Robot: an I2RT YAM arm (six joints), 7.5 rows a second.
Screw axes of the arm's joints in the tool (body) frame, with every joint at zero. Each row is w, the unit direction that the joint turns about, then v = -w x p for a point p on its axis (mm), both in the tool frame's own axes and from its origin. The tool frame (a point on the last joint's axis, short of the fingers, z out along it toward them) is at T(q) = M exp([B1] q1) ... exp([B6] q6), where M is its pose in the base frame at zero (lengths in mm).
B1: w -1 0 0 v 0 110.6 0
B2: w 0 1 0 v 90.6 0 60
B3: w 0 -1 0 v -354.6 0 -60
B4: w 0 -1 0 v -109.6 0 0
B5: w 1 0 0 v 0 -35.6 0
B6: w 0 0 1 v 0 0 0
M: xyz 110.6 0 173.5 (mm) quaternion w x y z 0.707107 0 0.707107 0
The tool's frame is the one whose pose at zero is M.
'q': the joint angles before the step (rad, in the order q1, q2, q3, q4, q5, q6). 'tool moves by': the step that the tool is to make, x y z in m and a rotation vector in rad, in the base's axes. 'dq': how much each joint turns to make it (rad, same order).
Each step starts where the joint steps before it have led.
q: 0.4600, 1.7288, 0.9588, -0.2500, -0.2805, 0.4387
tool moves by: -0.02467, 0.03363, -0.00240, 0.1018, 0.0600, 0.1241
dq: 0.1134, -0.0061, -0.0276, 0.0382, -0.1059, 0.0566
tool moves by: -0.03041, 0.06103, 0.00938, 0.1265, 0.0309, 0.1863
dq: 0.1871, 0.0290, 0.0486, 0.0661, -0.0967, 0.0752
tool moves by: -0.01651, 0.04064, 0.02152, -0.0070, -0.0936, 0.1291
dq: 0.1153, 0.0231, 0.1183, -0.0641, 0.0487, -0.0627
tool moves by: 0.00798, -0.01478, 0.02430, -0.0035, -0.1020, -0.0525
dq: -0.0366, -0.0720, 0.0079, -0.0324, 0.0707, -0.0429
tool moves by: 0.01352, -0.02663, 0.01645, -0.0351, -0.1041, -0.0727
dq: -0.0720, -0.0675, -0.0107, -0.0323, 0.0736, -0.0704
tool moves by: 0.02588, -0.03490, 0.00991, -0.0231, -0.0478, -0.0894
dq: -0.1227, -0.0277, 0.0106, -0.0337, 0.0124, -0.0600
